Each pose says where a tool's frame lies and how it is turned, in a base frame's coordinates. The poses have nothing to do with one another.
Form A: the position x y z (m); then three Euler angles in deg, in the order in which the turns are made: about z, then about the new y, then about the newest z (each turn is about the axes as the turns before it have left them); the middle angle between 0 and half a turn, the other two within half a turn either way.
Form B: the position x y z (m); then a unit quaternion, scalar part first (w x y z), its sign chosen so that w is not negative. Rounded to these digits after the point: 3 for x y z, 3 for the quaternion.
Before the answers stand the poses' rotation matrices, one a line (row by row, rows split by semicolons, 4 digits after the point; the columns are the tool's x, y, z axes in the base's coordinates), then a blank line. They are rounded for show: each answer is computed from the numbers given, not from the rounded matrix.
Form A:
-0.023, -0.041, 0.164, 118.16, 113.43, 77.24
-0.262, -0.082, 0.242, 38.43, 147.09, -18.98
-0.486, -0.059, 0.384, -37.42, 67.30, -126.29
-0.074, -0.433, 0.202, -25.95, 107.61, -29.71
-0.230, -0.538, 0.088, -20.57, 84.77, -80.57
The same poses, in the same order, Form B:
-0.8184 -0.3777 -0.4330; -0.5377 0.2377 0.8089; -0.2027 0.8949 -0.3976
-0.4197 -0.8017 0.4256; -0.7482 0.5711 0.3377; -0.5138 -0.1767 -0.8395
-0.6712 -0.1126 0.7327; -0.5014 -0.6591 -0.5606; 0.5460 -0.7436 0.3859
-0.4531 0.2452 0.8570; -0.3307 0.8466 -0.4171; -0.8278 -0.4724 -0.3025
-0.3326 0.1418 0.9323; -0.9288 0.1218 -0.3499; -0.1632 -0.9824 0.0912

-0.023, -0.041, 0.164, 0.074, 0.292, -0.783, -0.544
-0.262, -0.082, 0.242, 0.279, -0.461, 0.841, 0.048
-0.486, -0.059, 0.384, 0.118, -0.388, 0.396, -0.824
-0.074, -0.433, 0.202, 0.522, -0.026, 0.807, -0.276
-0.230, -0.538, 0.088, 0.469, -0.337, 0.584, -0.571

